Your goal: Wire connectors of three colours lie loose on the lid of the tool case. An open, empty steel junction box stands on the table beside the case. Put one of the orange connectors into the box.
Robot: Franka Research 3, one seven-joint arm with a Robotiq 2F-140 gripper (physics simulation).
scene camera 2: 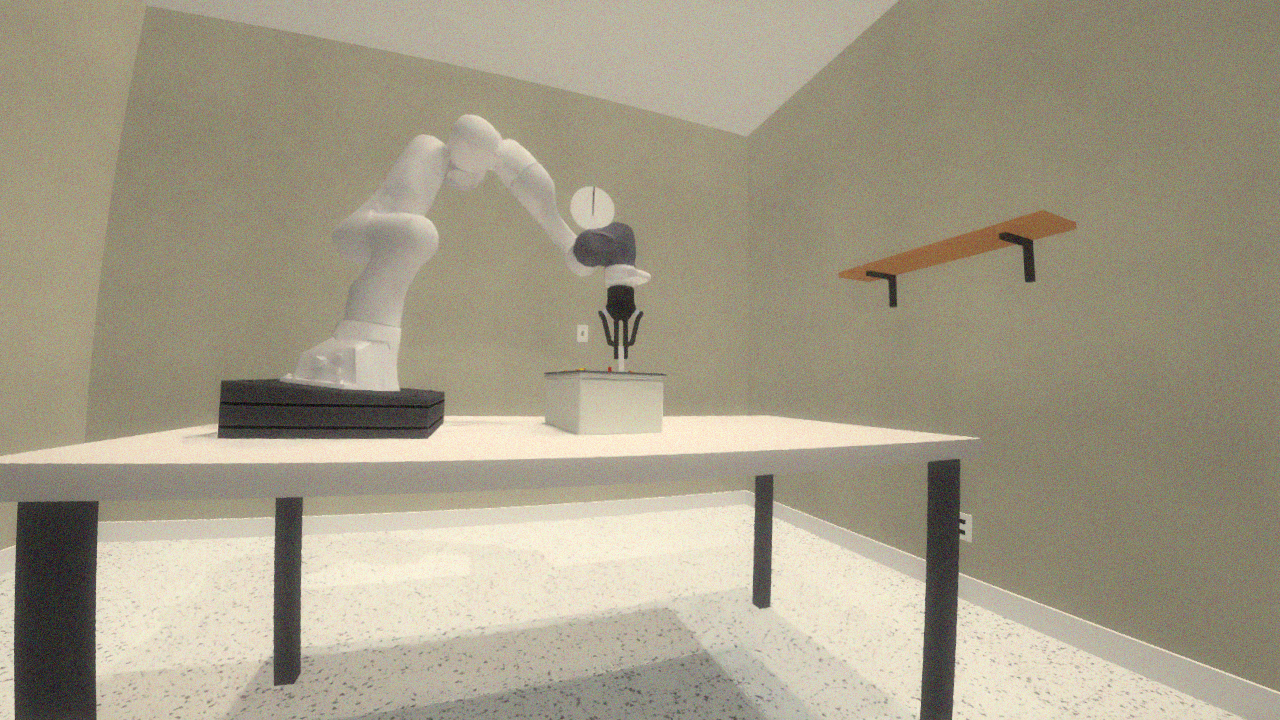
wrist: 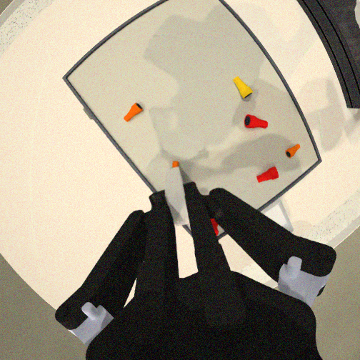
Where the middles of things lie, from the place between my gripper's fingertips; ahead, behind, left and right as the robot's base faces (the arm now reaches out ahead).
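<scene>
Tool case (wrist: 179, 68): 60 mm behind my hand, 60 mm to the right of it, 80 mm below it.
</scene>
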